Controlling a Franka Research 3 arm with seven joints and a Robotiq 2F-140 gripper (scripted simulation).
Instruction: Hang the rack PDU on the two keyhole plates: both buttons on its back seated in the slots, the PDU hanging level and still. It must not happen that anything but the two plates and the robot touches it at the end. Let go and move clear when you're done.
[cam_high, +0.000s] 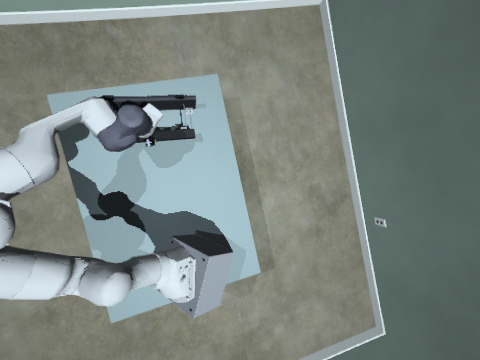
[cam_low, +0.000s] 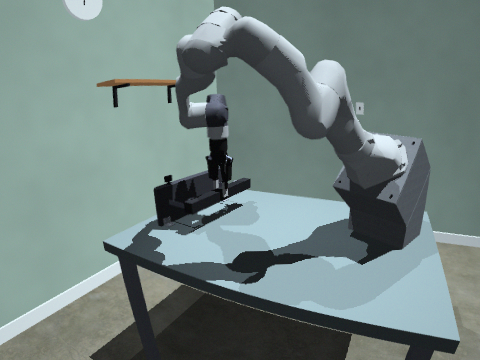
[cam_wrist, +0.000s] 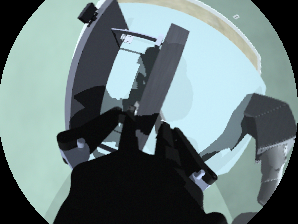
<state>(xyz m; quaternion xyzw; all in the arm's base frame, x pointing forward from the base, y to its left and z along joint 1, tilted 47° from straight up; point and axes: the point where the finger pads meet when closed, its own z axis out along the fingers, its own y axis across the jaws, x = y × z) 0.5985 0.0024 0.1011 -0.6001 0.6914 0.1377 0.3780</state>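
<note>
My gripper is now 3 cm above the rack PDU and 2 cm short of it. Also, from my hand: dark mounting panel: 17 cm ahead, 5 cm below.
</note>
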